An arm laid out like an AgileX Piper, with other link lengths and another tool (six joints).
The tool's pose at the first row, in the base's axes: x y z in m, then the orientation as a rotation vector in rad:
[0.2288, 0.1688, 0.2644, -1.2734, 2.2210, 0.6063]
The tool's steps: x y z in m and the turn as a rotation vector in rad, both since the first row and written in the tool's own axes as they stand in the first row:
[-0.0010, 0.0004, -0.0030, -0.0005, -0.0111, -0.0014]
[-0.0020, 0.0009, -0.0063, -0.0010, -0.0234, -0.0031]
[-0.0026, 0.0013, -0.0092, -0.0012, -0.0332, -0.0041]
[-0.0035, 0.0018, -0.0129, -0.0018, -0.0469, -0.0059]
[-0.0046, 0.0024, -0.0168, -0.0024, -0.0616, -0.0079]
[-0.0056, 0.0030, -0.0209, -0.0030, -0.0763, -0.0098]
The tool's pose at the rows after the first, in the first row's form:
[0.2283, 0.1678, 0.2674, -1.2688, 2.2109, 0.6120]
[0.2276, 0.1667, 0.2706, -1.2637, 2.1996, 0.6181]
[0.2269, 0.1656, 0.2733, -1.2592, 2.1909, 0.6229]
[0.2261, 0.1642, 0.2768, -1.2535, 2.1783, 0.6297]
[0.2253, 0.1628, 0.2806, -1.2474, 2.1648, 0.6369]
[0.2243, 0.1613, 0.2844, -1.2412, 2.1513, 0.6440]

